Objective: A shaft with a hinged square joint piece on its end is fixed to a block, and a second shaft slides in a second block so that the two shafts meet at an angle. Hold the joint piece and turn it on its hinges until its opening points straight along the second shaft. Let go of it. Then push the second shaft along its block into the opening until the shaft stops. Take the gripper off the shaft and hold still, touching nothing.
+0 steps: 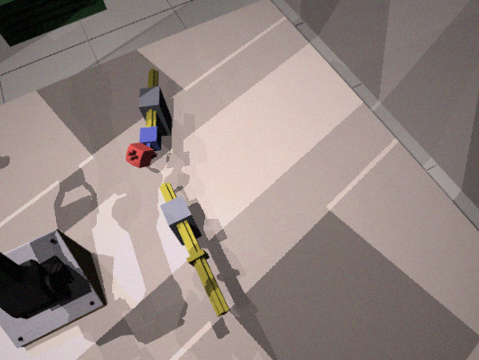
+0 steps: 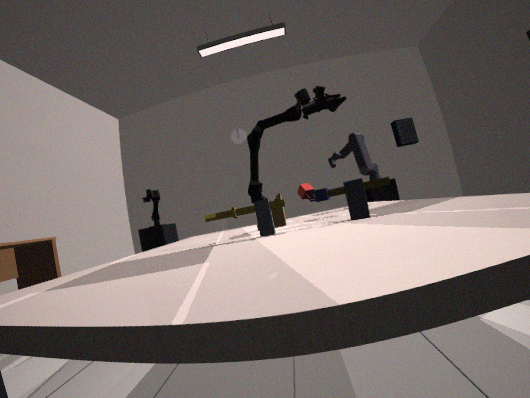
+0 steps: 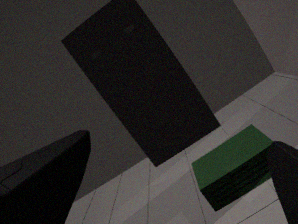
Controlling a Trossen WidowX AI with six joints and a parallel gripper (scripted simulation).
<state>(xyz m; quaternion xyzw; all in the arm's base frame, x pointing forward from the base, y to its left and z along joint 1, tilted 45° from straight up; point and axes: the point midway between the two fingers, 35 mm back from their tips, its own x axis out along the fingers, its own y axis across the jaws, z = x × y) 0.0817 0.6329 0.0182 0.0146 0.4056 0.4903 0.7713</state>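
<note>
Right now the red joint piece is 440 mm below my gripper tip, 320 mm to the right of it and 210 mm ahead of it.
</note>
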